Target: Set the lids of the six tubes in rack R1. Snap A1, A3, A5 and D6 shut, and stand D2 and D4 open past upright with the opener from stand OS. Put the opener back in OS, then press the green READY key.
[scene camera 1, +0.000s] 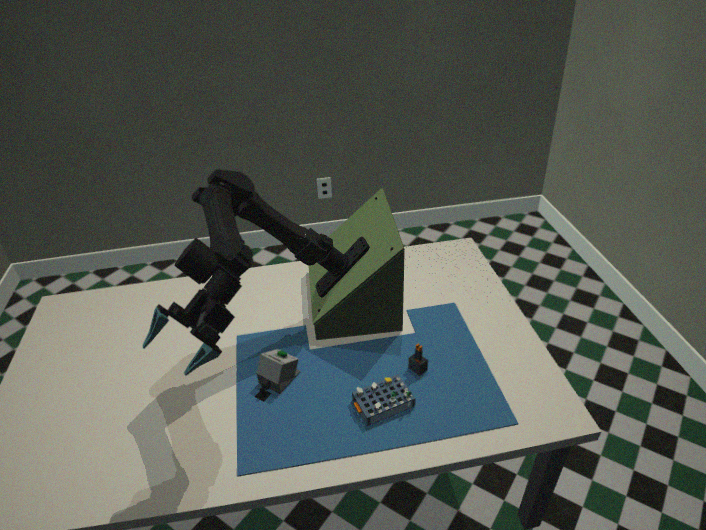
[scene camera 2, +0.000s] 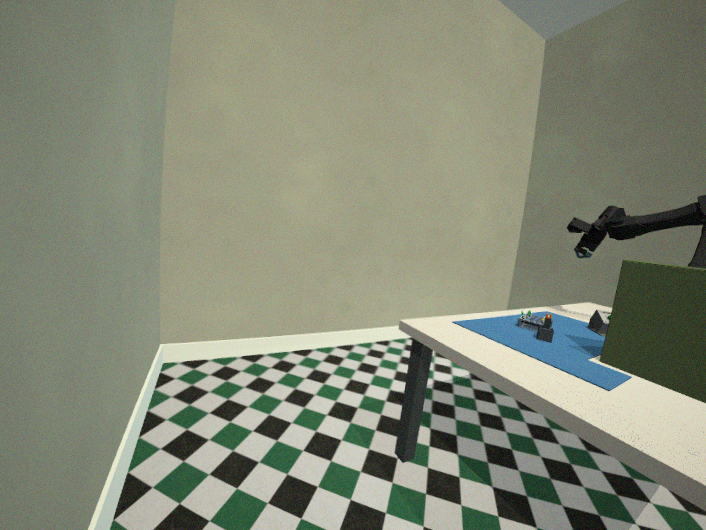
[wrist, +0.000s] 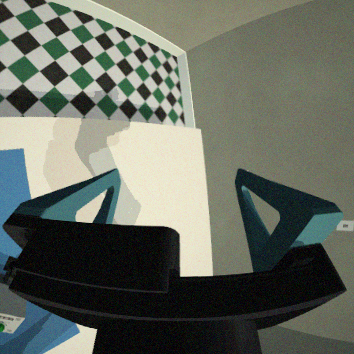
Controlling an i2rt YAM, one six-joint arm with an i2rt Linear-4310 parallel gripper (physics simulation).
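Pixels of known places: gripper, fingertip midpoint: (scene camera 1: 164, 361) (scene camera 2: 584, 249) (wrist: 177, 174); arm's base, origin of the base link: (scene camera 1: 343, 267) (scene camera 2: 691, 319).
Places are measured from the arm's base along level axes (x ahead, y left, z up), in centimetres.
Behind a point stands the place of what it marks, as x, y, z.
My gripper (scene camera 1: 164, 360) @[40.0, -43.7, 15.6] (wrist: 177, 174) @[40.0, -43.7, 15.6] is open and empty, in the air to the left of the blue mat in scene camera 1; it also shows small in scene camera 2 (scene camera 2: 582, 254) @[37.9, -36.5, 13.4]. The grey rack R1 (scene camera 1: 391, 411) @[40.4, 1.6, -14.6] (scene camera 2: 530, 323) @[36.6, 6.2, -12.7] stands on the mat with small white, yellow and green lids; their exact angles are too small to tell. The orange-topped opener (scene camera 1: 419, 348) @[29.8, 12.2, -6.7] (scene camera 2: 548, 317) @[29.1, 12.6, -7.5] stands upright in the dark stand OS (scene camera 1: 418, 365) @[31.2, 11.6, -11.3] (scene camera 2: 545, 334) @[28.5, 13.7, -12.7], behind and right of the rack. The green READY key (scene camera 1: 282, 354) @[21.3, -21.1, -7.5] (wrist: 2, 327) @[20.1, -22.2, -7.7] is on top of a grey box (scene camera 1: 277, 369) @[25.6, -23.1, -8.0].
The blue mat (scene camera 1: 296, 439) @[41.8, -21.7, -14.9] (scene camera 2: 610, 379) @[8.7, 25.1, -14.9] (wrist: 11, 185) @[41.2, -32.4, -14.9] lies on the pale table (scene camera 1: 74, 433) @[26.3, -74.1, -15.2] (scene camera 2: 644, 425) @[-0.2, 41.1, -15.2] (wrist: 192, 235) @[5.5, -83.5, -15.2]. The arm is mounted on a green sloped block (scene camera 1: 376, 302) @[13.1, 6.0, -3.6] (scene camera 2: 655, 325) @[4.8, 14.5, -1.6] behind the mat. A small dark piece (scene camera 1: 262, 394) @[26.9, -27.9, -14.3] is beside the grey box.
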